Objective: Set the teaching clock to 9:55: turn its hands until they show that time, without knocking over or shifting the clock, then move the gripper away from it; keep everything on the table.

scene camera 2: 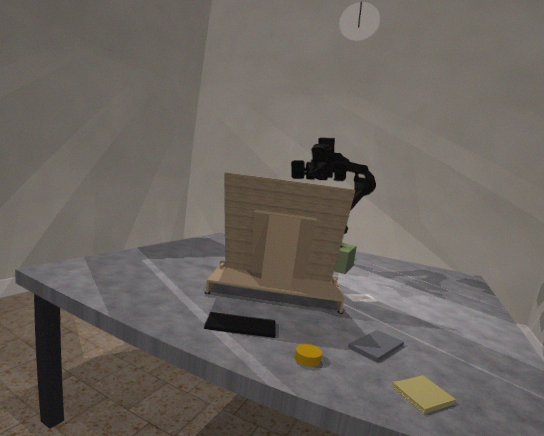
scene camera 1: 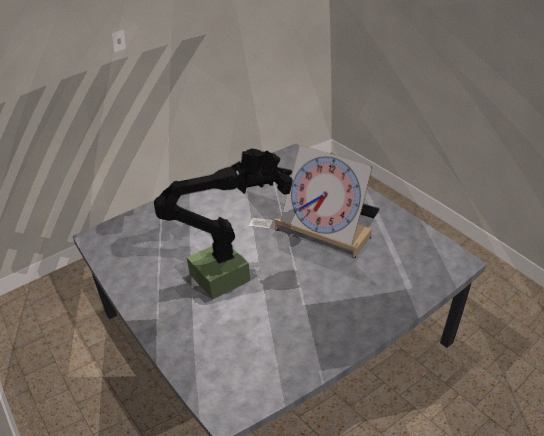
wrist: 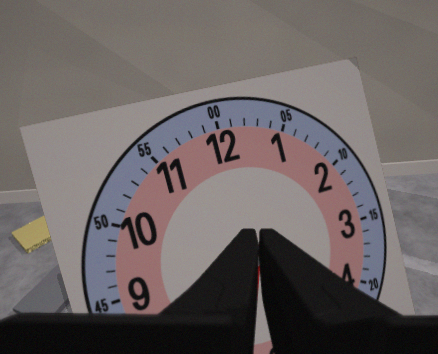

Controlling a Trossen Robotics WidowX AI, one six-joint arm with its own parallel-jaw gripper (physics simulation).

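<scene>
The teaching clock stands upright on its wooden base. In scene camera 1, its long blue hand points between 7 and 8, and its short red hand points between 6 and 7, roughly 6:38. My gripper is shut and empty, beside the upper left part of the dial in scene camera 1. In the wrist view the shut fingers cover the dial's lower middle; a sliver of the red hand shows between them, and the blue hand is hidden.
Behind the clock lie a black flat block, an orange disc, a grey slab and a yellow pad. A printed card lies near the base's left end. The arm's green base block stands on the table.
</scene>
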